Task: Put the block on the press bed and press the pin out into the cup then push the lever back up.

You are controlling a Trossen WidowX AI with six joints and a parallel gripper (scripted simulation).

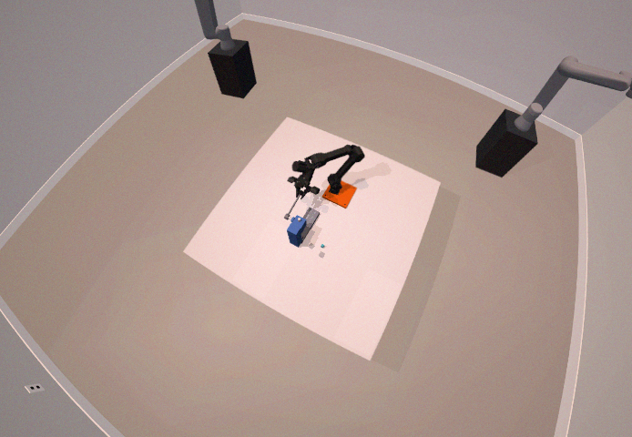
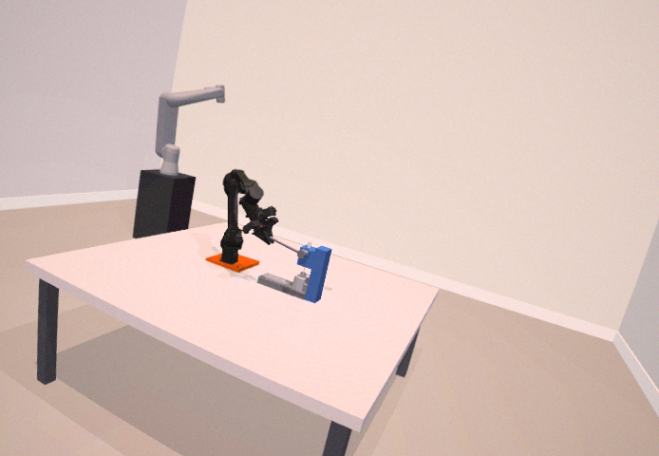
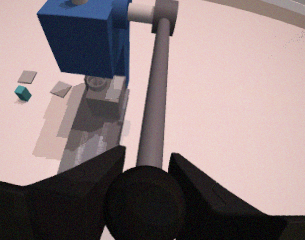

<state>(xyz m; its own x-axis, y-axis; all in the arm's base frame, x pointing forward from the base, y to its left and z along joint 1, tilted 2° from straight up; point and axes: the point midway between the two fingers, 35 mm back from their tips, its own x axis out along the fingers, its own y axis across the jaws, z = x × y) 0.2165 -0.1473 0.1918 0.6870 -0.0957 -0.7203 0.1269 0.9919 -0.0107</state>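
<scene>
The lever is 5 cm ahead of my gripper tip and 1 cm above it. The rest, counted from my gripper tip: pale pin: 13 cm ahead, 6 cm to the left, 13 cm below.
</scene>
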